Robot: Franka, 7 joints.
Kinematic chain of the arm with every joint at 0, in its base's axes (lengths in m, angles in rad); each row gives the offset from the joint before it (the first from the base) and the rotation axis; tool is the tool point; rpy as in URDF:
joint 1: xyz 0 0 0.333 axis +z
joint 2: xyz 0 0 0 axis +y
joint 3: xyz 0 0 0.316 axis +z
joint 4: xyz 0.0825 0 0 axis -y
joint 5: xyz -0.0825 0 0.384 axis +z
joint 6: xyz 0 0 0 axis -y
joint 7: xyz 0.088 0 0 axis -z
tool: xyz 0 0 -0.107 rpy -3.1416 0 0
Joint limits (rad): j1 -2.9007..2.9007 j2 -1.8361..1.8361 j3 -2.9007..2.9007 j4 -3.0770..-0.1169 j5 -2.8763..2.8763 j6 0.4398..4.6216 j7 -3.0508..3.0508
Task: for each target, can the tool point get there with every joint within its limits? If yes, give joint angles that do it. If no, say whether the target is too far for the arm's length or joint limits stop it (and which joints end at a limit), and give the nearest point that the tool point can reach.
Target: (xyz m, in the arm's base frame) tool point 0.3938 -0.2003 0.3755
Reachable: yes | joints -1.6251 -0.1275 1.2881 -2.7138 0.4851 3.7782 -0.3233
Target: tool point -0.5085 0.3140 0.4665
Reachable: yes | joints 0.7575 -1.3187 1.5214 -2.0463 1.1643 2.9654 -1.0155
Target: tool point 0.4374 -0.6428 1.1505
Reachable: no: too far | nearest point 0.3326 -0.4888 0.9546 | short by 0.270 m
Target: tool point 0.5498 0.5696 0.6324
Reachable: yes | joints 0.8026 0.9660 -0.0802 -0.5635 -0.1926 3.1331 2.3602
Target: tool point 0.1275 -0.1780 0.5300
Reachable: yes | joints -0.7848 -0.8497 -0.0171 -2.4750 -0.2266 1.0177 -0.9885
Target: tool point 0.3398 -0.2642 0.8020
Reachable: yes | joints 1.2079 -0.5979 -0.9927 -1.1257 -0.7197 0.8299 -0.2426
